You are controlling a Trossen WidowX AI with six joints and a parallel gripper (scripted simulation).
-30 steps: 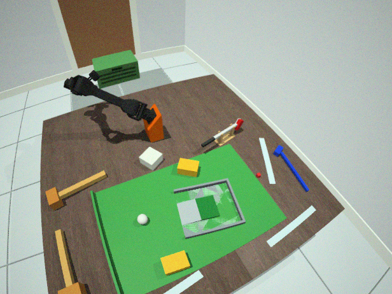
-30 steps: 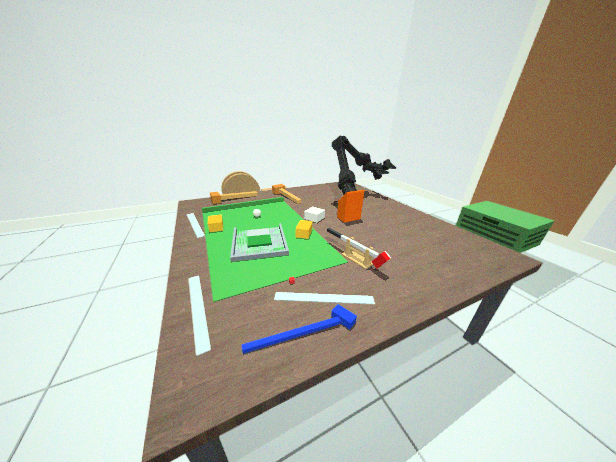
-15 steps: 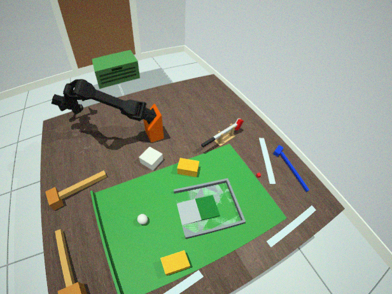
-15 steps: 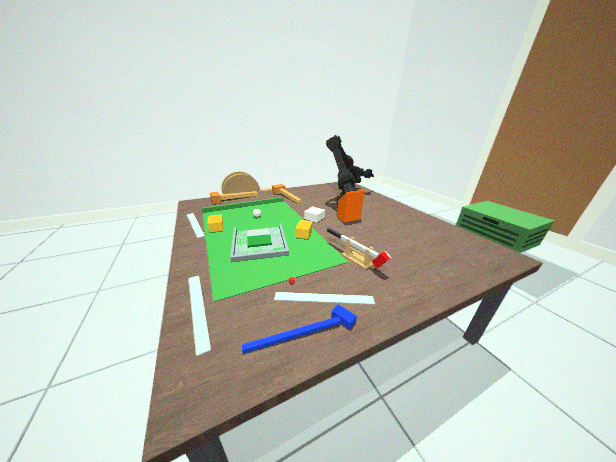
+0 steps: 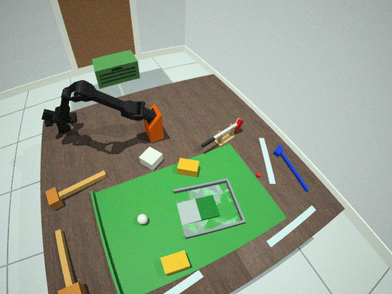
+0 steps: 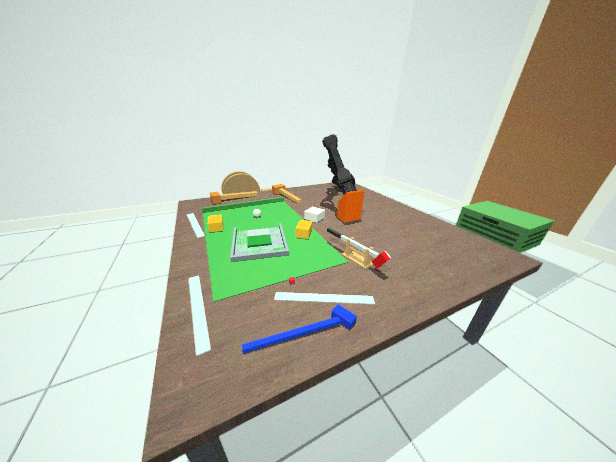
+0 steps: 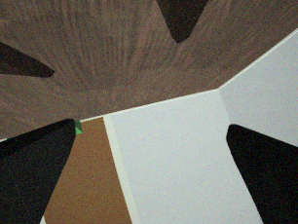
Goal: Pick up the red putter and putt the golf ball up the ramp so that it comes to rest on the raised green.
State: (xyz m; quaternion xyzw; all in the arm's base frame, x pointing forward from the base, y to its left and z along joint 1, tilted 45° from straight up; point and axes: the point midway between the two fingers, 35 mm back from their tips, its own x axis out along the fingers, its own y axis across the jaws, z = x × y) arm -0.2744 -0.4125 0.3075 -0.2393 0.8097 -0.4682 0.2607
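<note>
Right now the white golf ball is 77 cm ahead of my gripper tip, 33 cm to the left of it and 2 cm below it. Also, from my gripper tip: white cube 48 cm ahead, 46 cm to the left, 2 cm below; then red putter 85 cm to the left, 49 cm ahead, 1 cm above; then wooden rack 87 cm to the left, 48 cm ahead, 1 cm below.
</note>
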